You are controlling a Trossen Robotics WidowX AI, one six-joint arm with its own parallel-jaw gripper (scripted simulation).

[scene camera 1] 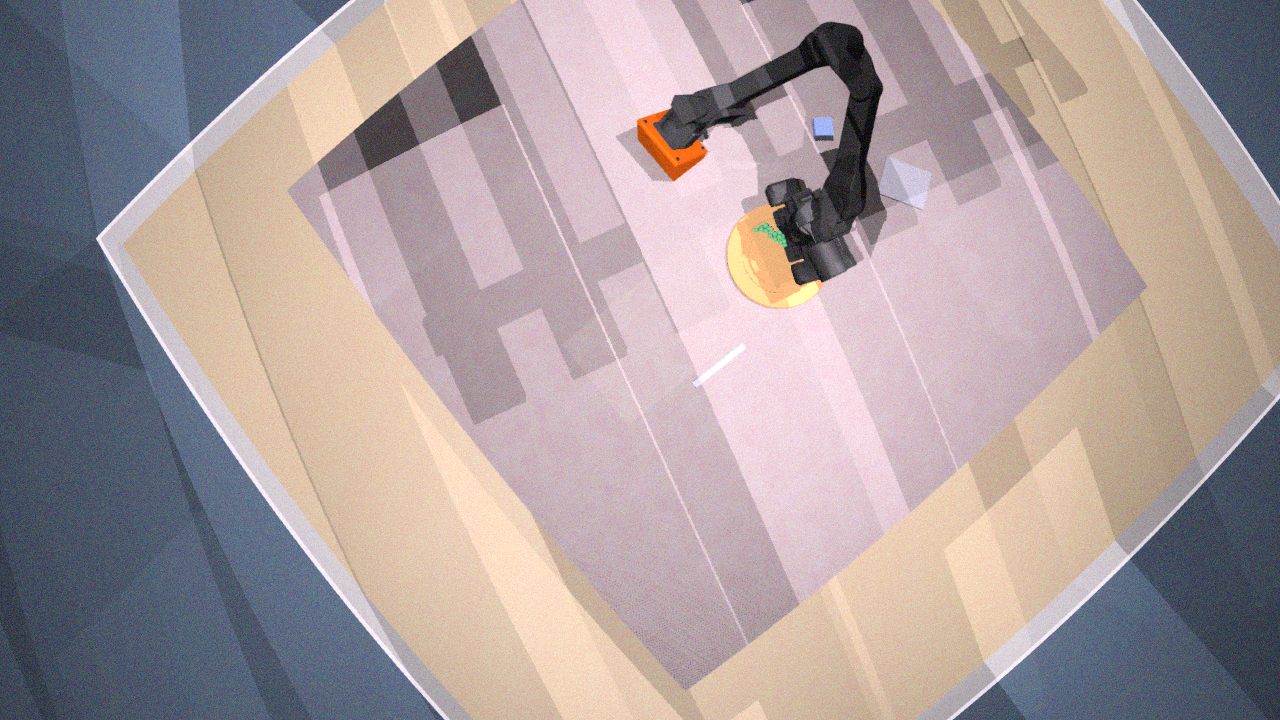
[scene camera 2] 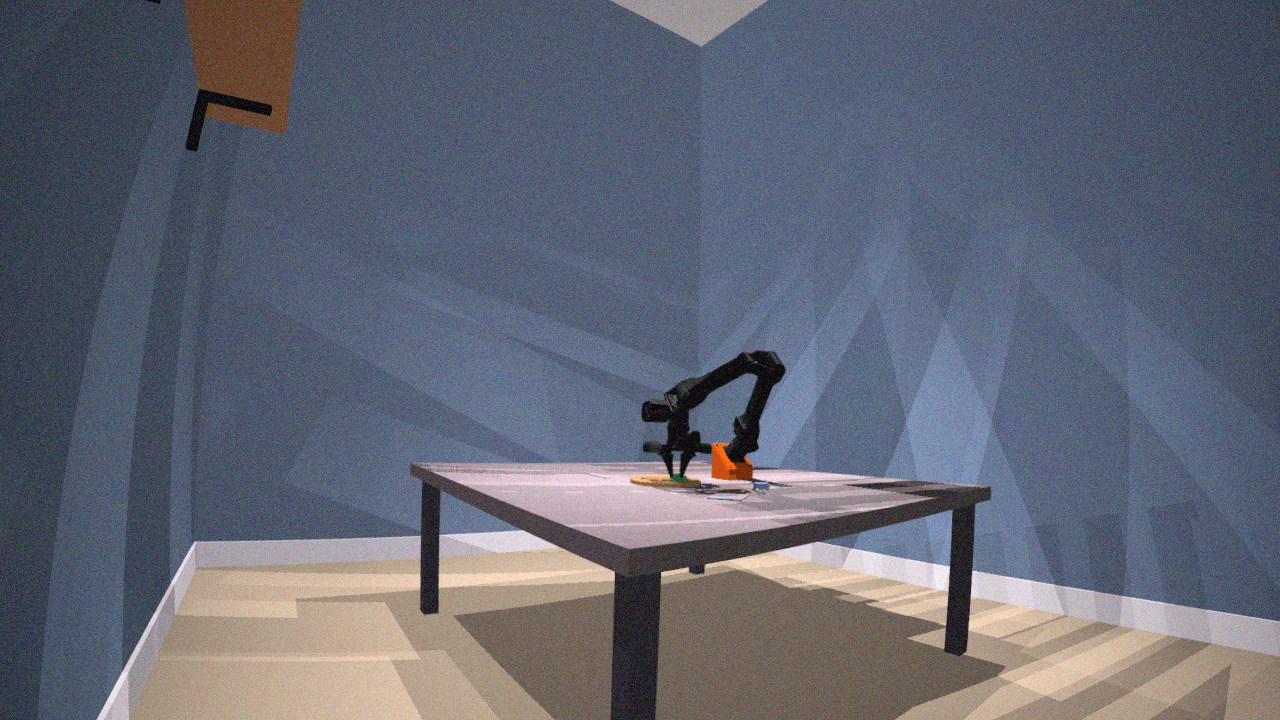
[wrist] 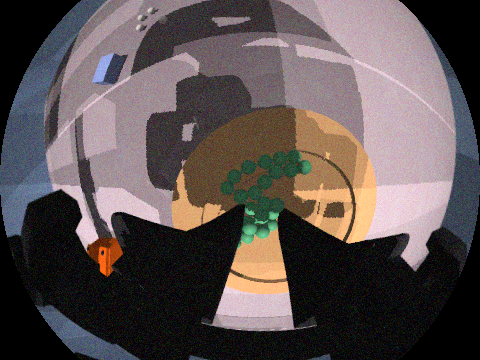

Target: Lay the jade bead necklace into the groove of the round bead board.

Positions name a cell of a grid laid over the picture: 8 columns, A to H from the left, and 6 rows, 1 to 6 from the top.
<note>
In view: the gripper (scene camera 1: E2), a flat grey square (scene camera 1: F2) and a round tan bead board (wrist: F4).
The gripper is seen too in scene camera 2 (scene camera 2: E4) and in the wrist view (wrist: E4). The wrist view misses the flat grey square: it is out of frame.
</note>
